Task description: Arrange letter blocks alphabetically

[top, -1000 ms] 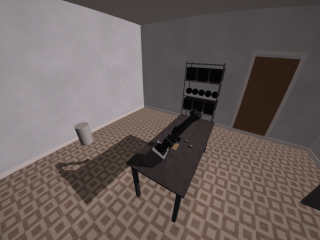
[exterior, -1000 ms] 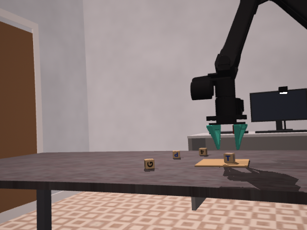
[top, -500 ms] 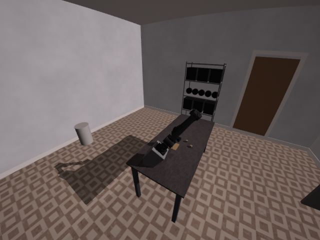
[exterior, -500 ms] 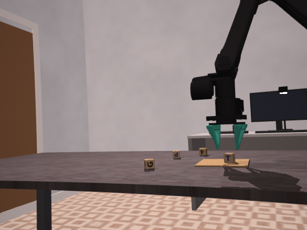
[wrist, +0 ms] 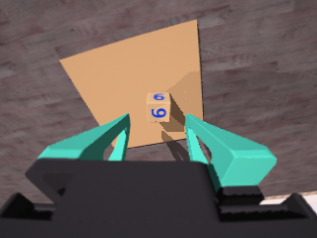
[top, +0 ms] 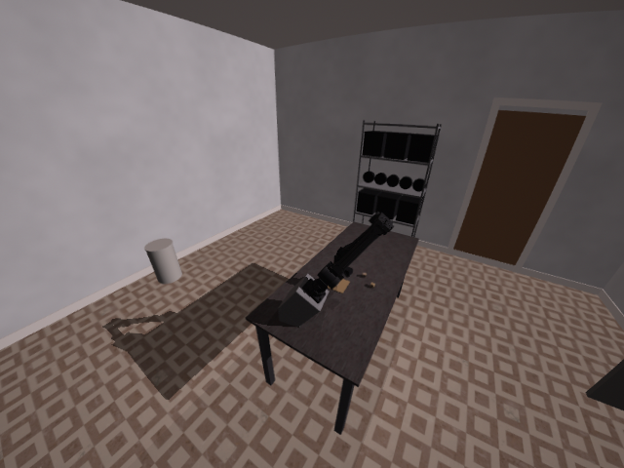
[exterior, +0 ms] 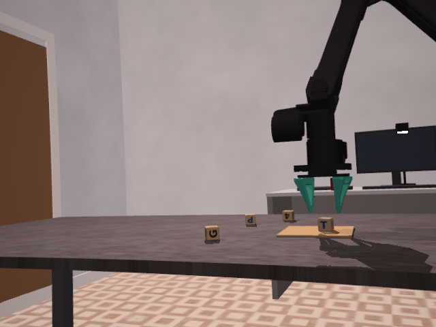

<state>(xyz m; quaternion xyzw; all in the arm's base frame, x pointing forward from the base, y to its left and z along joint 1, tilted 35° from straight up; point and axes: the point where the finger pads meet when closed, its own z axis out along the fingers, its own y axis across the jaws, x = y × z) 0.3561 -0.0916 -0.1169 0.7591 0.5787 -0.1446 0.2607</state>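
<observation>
My gripper is now 30 mm above the block. Round my hand: mat 20 mm ahead, 50 mm below.
</observation>
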